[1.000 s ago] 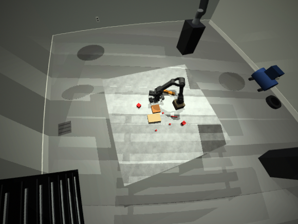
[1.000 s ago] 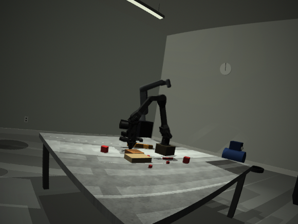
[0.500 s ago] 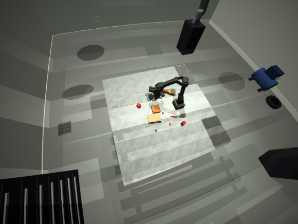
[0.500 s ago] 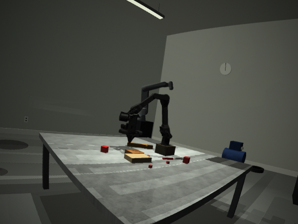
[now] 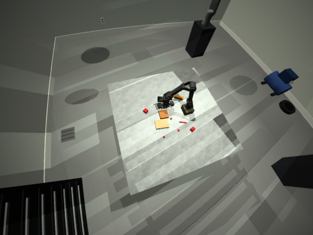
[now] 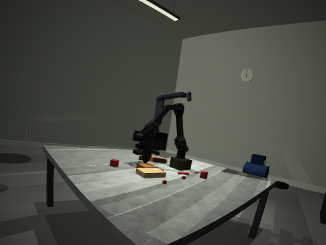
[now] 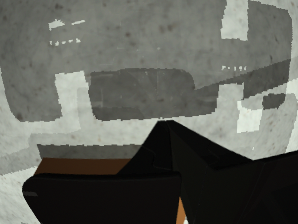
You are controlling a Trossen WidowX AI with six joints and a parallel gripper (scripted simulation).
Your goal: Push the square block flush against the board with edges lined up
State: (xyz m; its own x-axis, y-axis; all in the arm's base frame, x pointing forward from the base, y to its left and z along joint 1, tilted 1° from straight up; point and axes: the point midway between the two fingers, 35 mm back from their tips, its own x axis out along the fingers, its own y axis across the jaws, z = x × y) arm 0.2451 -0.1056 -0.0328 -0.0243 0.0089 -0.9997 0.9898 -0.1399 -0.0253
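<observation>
Now: gripper tip 50 mm short of the square block and 70 mm to the right of it. Also, from my gripper tip: long orange bar 190 mm behind, 120 mm to the right; tan board 110 mm ahead, 180 mm to the left; red stick 130 mm behind, 240 mm to the left, 10 mm below.
</observation>
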